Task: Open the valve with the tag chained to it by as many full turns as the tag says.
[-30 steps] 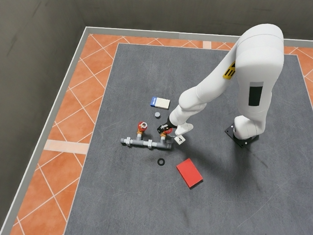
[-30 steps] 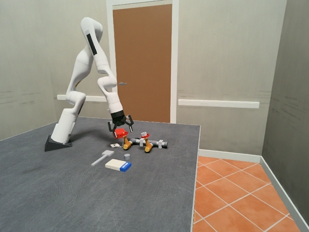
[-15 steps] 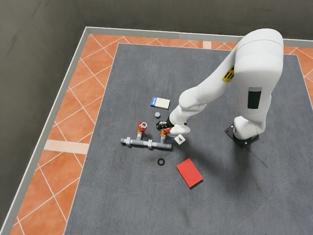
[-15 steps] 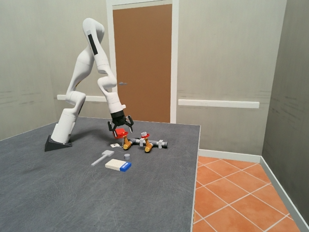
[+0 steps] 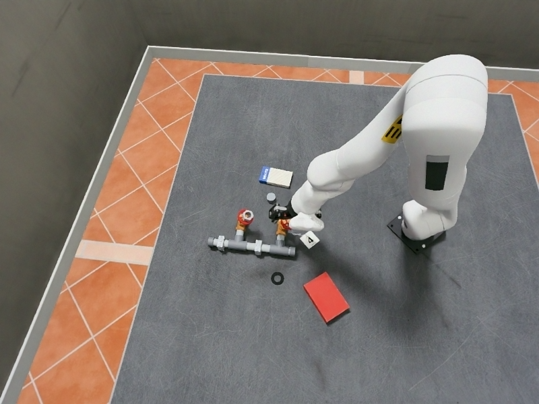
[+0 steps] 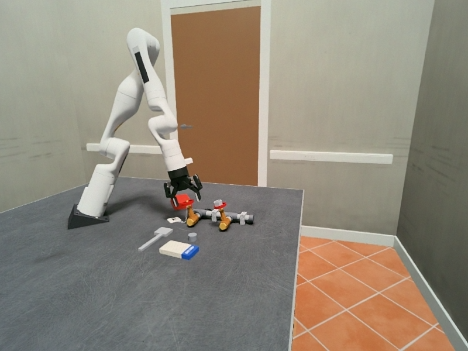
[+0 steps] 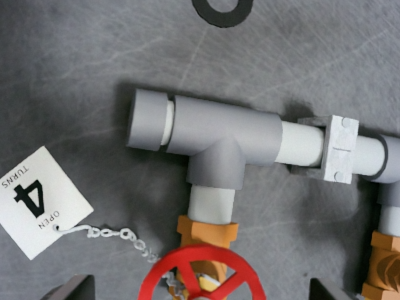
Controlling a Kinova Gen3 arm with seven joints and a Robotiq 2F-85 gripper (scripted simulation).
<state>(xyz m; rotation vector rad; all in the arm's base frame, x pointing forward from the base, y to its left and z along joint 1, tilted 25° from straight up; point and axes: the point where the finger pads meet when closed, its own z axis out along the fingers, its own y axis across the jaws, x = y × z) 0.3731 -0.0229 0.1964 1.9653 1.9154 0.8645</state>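
My hand is 9 cm above the white tag, 7 cm past it and 2 cm to the right of it. The rest, counted from my hand: grey paddle 13 cm to the right, 9 cm below, 6 cm behind; blue box 21 cm to the right, 8 cm below, 5 cm ahead; red block 20 cm to the left, 12 cm behind, 8 cm below.
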